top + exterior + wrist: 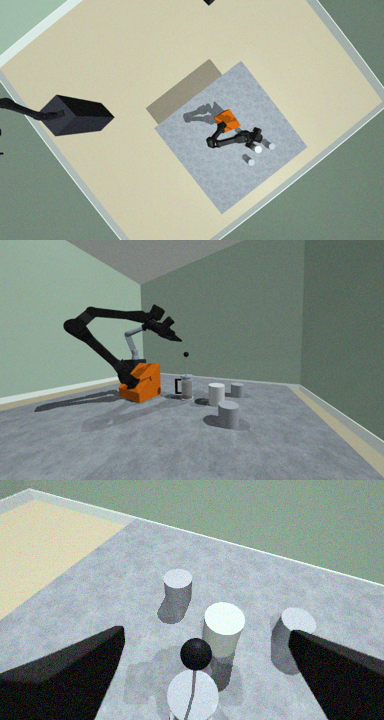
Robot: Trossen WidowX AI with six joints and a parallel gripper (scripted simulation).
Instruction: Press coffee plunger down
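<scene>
Right now the glass coffee press is 10 mm ahead of my gripper tip, 10 mm to the left of it and 200 mm below it.
</scene>
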